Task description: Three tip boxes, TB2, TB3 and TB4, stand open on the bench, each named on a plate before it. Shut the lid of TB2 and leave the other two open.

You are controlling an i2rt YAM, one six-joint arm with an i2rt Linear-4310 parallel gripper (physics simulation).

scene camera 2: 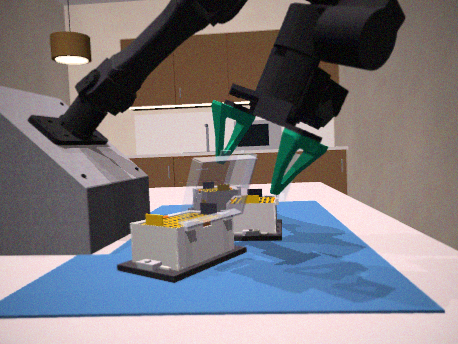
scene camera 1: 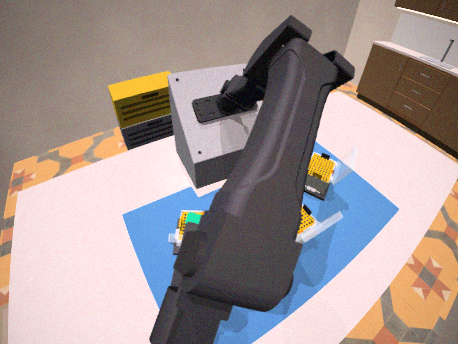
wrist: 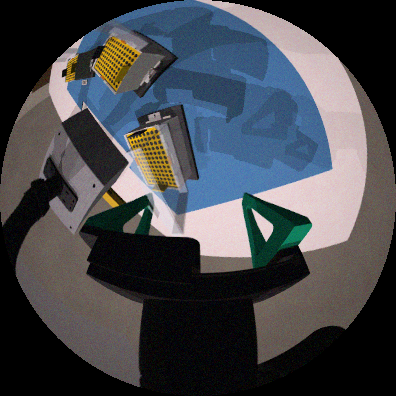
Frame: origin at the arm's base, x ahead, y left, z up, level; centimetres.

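Where they show: gripper, between the fingertips: (scene camera 2: 244,177) (wrist: 197,197); arm's base, origin of its link: (scene camera 2: 71,133) (scene camera 1: 225,105) (wrist: 58,183).
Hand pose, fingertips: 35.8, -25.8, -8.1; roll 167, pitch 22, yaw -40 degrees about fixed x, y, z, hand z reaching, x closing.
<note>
Each offset is from my fingertips to the centre of the thing, as dx, dy, dz. "pt": to the spot under its first point. Level surfaces: height alone.
Three tip boxes stand open on the blue mat, with yellow racks and raised clear lids. One box (scene camera 1: 190,227) (scene camera 2: 182,245) (wrist: 156,157) is nearest in scene camera 2; its clear lid {pt -4.0, -1.3, +0.2} (wrist: 180,212) slants up by the left finger in the wrist view. A middle box {-0.7, +25.4, -5.4} (scene camera 1: 306,220) (scene camera 2: 257,220) (wrist: 117,62) has its clear lid (scene camera 1: 320,227) raised. A third box (scene camera 1: 321,169) (scene camera 2: 217,196) (wrist: 72,70) is farthest from the gripper. The name plates are unreadable. My gripper (scene camera 2: 247,177) (wrist: 197,197) is open above box height. Whether a finger touches a lid cannot be told.
The blue mat {dz -11.9} (scene camera 1: 142,230) (scene camera 2: 90,295) (wrist: 225,185) lies on the pale bench {dz -12.2} (scene camera 1: 75,240) (scene camera 2: 60,327) (wrist: 345,200). A grey block (scene camera 1: 212,172) (scene camera 2: 117,215) (wrist: 97,145) carries the arm base beside the mat. A yellow crate (scene camera 1: 142,107) stands behind the bench.
</note>
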